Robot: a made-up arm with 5 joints.
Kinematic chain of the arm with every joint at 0, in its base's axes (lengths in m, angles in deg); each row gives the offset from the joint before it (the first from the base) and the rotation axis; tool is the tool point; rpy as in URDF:
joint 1: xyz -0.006 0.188 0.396 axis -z
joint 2: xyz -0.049 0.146 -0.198 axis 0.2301 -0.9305 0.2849
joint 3: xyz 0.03 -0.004 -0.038 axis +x
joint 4: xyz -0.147 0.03 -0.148 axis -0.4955 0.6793 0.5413
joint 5: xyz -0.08 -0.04 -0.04 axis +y
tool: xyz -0.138 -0.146 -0.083 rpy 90 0 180
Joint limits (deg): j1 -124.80..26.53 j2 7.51..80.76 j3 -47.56..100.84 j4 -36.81..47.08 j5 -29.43..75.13
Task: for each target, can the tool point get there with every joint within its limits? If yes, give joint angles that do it. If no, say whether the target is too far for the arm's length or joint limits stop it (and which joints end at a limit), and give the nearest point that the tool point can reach.
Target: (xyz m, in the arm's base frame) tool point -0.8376 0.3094 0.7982
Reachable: no: too far | nearest point -0.6338 0.2796 0.1934 | short by 0.639 m
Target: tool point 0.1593 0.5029 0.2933
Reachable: no: joint limits stop it (at a limit: joint 2, joint 3, joint 4, joint 5) | nearest point 0.0922 0.3750 0.0150 | short by 0.314 m
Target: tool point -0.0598 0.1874 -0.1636
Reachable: yes | joints -76.18 63.10 28.73 9.65 62.87
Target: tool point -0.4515 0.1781 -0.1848
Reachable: yes | joints -67.26 49.20 77.49 -4.62 -3.19
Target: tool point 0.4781 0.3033 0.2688
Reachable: no: joint limits stop it (at a limit: joint 1, joint 3, joint 5) | nearest point 0.2882 0.0603 0.1711 | short by 0.323 m
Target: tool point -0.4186 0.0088 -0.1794
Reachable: yes | joints -66.81 18.68 46.75 -28.10 33.72
